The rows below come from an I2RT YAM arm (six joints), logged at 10 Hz.
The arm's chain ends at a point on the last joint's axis. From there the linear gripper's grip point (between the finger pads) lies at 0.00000 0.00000 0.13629 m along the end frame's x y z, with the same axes.
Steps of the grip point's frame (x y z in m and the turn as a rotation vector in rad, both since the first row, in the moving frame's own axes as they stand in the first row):
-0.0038, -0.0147, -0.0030, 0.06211, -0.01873, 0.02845
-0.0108, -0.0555, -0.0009, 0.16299, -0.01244, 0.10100
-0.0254, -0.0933, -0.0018, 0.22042, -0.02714, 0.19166
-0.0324, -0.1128, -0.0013, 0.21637, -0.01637, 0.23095
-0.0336, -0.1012, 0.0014, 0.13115, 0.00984, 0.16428
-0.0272, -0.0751, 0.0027, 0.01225, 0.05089, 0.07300
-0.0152, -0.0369, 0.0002, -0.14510, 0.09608, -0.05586
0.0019, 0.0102, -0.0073, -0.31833, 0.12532, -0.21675
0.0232, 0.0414, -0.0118, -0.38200, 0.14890, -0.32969
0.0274, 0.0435, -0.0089, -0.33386, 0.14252, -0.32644
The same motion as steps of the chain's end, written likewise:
-0.0014, -0.0062, -0.0027, 0.06211, -0.01873, 0.02845
-0.0102, -0.0333, 0.0009, 0.16299, -0.01244, 0.10100
-0.0246, -0.0633, 0.0015, 0.22042, -0.02714, 0.19166
-0.0336, -0.0835, 0.0019, 0.21637, -0.01637, 0.23095
-0.0364, -0.0836, 0.0026, 0.13115, 0.00984, 0.16428
-0.0342, -0.0737, 0.0029, 0.01225, 0.05089, 0.07300
-0.0288, -0.0562, 0.0023, -0.14510, 0.09608, -0.05586
-0.0194, -0.0302, 0.0006, -0.31833, 0.12532, -0.21675
-0.0046, -0.0050, -0.0006, -0.38200, 0.14890, -0.32969
0.0015, 0.0029, -0.0001, -0.33386, 0.14252, -0.32644

